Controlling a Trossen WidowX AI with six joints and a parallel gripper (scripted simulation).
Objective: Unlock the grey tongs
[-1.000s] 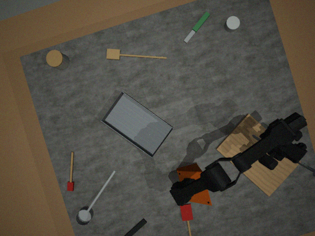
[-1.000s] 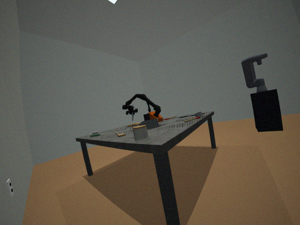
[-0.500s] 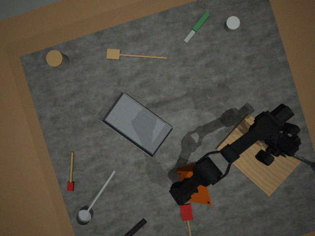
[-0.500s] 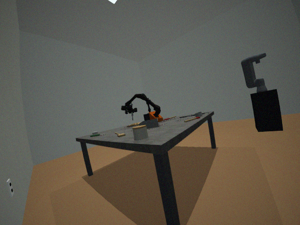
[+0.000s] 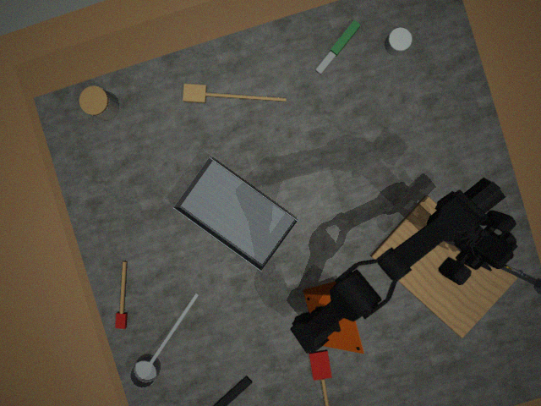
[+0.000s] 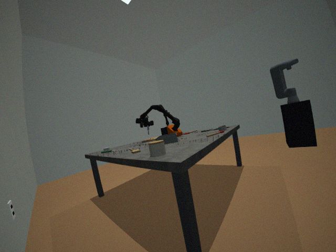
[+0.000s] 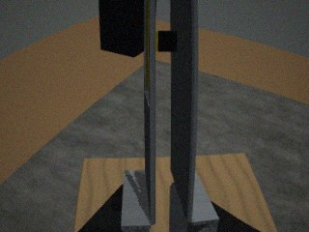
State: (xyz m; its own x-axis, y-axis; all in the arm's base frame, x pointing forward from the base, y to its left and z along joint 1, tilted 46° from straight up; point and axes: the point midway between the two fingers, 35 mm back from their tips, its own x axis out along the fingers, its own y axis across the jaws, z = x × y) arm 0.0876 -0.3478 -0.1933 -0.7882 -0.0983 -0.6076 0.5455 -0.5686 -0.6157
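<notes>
Now: gripper tip 190 mm above the wooden board, 30 mm to the right of it and 30 mm past it. The rest, counted from my gripper tip: roasting tin 570 mm to the left, 270 mm ahead, 170 mm below; red-headed spatula 460 mm to the left, 290 mm behind, 190 mm below; white cylinder 630 mm ahead, 180 mm below, 10 mm to the right.
</notes>
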